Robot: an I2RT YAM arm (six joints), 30 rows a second.
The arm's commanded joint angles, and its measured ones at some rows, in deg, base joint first. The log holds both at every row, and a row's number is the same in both.
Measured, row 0:
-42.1, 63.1, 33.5, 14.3, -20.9, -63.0
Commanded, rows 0 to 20:
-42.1, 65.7, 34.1, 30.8, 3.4, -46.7
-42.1, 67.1, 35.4, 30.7, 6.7, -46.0
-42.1, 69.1, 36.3, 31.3, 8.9, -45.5
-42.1, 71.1, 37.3, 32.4, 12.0, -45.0
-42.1, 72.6, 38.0, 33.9, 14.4, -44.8
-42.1, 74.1, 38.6, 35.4, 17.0, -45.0
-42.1, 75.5, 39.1, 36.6, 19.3, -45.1
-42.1, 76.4, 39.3, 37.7, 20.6, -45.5
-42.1, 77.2, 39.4, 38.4, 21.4, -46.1
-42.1, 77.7, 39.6, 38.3, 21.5, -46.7
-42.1, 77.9, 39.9, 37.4, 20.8, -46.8
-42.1, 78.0, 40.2, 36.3, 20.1, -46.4
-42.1, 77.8, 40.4, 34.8, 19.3, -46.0
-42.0, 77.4, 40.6, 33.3, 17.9, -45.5
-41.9, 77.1, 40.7, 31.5, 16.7, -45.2
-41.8, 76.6, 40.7, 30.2, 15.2, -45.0
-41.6, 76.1, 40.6, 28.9, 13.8, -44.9
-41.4, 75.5, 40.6, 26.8, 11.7, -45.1
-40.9, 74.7, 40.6, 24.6, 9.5, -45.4
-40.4, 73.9, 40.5, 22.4, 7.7, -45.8
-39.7, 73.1, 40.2, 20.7, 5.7, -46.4
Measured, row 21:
-41.6, 77.1, 38.7, 27.9, 13.3, -47.9
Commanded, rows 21 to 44:
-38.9, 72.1, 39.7, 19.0, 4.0, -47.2
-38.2, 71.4, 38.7, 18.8, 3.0, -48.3
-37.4, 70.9, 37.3, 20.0, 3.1, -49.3
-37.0, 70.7, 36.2, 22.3, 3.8, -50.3
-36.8, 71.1, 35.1, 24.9, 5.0, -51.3
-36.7, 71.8, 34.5, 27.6, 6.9, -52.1
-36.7, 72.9, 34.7, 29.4, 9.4, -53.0
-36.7, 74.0, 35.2, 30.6, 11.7, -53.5
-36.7, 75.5, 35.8, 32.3, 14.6, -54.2
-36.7, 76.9, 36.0, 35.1, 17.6, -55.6
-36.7, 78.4, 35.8, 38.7, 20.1, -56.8
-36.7, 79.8, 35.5, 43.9, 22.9, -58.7
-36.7, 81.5, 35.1, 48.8, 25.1, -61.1
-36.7, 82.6, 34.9, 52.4, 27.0, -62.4
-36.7, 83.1, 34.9, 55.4, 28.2, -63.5
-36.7, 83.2, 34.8, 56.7, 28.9, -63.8
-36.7, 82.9, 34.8, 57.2, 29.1, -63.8
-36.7, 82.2, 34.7, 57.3, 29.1, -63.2
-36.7, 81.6, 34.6, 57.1, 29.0, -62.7
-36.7, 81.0, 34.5, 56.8, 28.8, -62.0
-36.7, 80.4, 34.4, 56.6, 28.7, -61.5
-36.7, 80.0, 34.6, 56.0, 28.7, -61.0
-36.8, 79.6, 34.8, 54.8, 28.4, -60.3
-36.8, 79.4, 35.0, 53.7, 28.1, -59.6
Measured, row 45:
-36.5, 82.1, 34.5, 50.5, 26.0, -60.8
